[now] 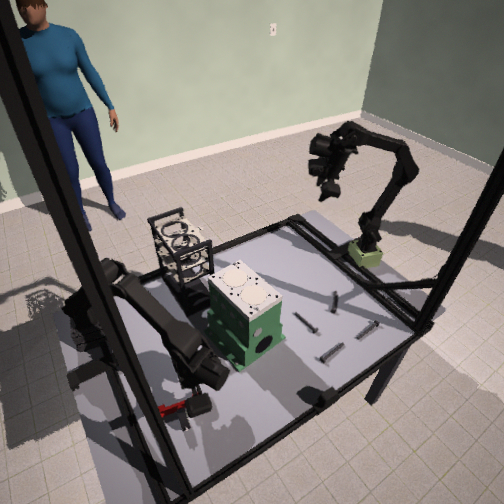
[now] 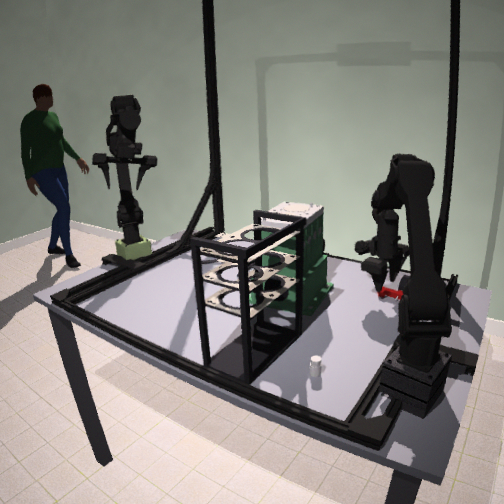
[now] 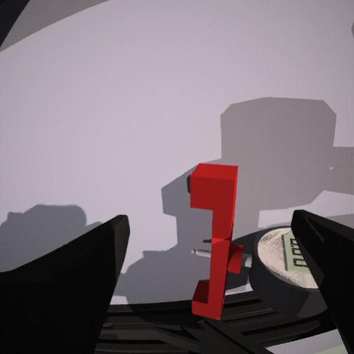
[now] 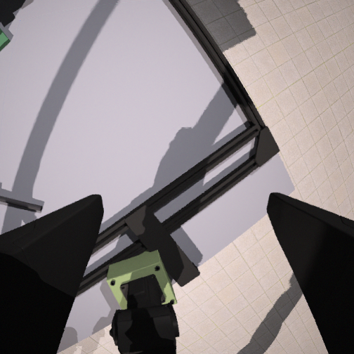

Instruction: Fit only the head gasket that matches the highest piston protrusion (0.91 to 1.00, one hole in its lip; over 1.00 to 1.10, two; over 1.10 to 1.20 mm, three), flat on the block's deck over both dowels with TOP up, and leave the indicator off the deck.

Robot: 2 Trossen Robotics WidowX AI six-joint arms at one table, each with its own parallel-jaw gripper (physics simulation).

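The indicator's red bridge (image 1: 172,408) (image 2: 391,293) (image 3: 217,270) is on the table, with its round dial (image 3: 272,260) beside it; a finger partly hides the display. My left gripper (image 2: 386,284) (image 3: 212,221) is open above it, fingers either side of the bridge and nothing held. The green block (image 1: 227,327) (image 2: 315,240) has a pale deck (image 1: 267,287) (image 2: 300,209) with two piston tops; no gasket lies on it, and the dowels are too small to tell. Several gaskets (image 2: 212,301) lie in the rack, their lip holes unreadable. My right gripper (image 2: 123,188) (image 4: 186,203) is open and empty, high up.
The black rack (image 1: 210,257) (image 2: 244,320) stands beside the block. A small white cylinder (image 2: 315,366) stands between the rack and the left arm's base. Several bolts, one of them a long bolt (image 1: 305,323), lie across the block's other side. Black frame rails (image 2: 150,341) edge the table.
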